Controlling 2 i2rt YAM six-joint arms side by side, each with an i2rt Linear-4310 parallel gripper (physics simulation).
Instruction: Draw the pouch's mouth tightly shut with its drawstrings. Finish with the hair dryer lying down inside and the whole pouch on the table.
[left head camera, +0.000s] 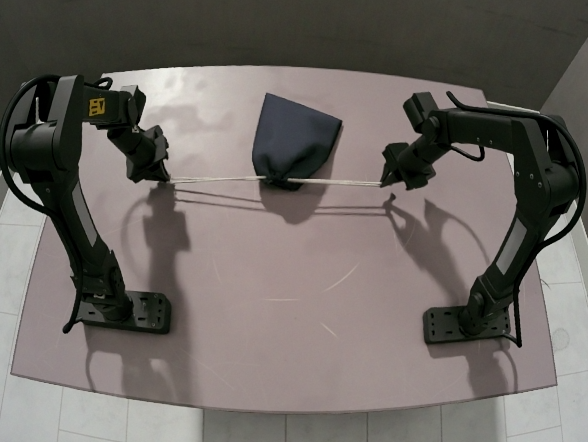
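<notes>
A dark navy pouch (295, 137) is at the upper middle of the table, its closed end toward the back and its gathered mouth toward the front. The mouth end appears raised, with a shadow below it. Pale drawstrings (330, 181) run taut from the bunched mouth to both sides. My left gripper (169, 179) is shut on the drawstring end at the left. My right gripper (383, 185) is shut on the drawstring end at the right. Both hold the strings above the table. The hair dryer does not show; the cloth hides whatever is inside.
The pinkish table (280, 350) carries both arm bases, the left base (145, 312) at the front left and the right base (442, 325) at the front right. Shadows of the arms and strings fall on the table. A dark wall stands behind the back edge.
</notes>
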